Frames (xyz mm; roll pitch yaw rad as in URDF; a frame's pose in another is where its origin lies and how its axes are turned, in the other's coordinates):
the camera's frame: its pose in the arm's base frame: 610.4 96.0 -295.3 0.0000 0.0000 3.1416
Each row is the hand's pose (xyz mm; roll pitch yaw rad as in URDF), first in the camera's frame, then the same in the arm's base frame.
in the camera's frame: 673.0 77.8 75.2 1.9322 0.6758 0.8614
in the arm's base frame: -62.6 18.2 -220.1 1.9322 0.6758 -2.2802
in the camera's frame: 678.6 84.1 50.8 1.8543 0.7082 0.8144
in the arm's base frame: -68.2 11.9 -244.5 1.8543 0.7082 -2.3272
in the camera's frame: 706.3 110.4 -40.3 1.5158 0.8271 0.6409
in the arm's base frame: -95.9 -14.4 -335.6 1.5158 0.8271 -2.5007
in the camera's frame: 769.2 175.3 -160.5 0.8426 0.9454 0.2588
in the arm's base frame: -158.8 -79.3 -455.8 0.8426 0.9454 -2.8828
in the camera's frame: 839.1 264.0 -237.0 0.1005 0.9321 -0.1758
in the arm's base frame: -228.7 -168.0 -532.3 0.1005 0.9321 2.9658
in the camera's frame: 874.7 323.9 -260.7 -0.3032 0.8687 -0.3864
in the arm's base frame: -264.3 -227.9 -556.0 -0.3032 0.8687 2.7552
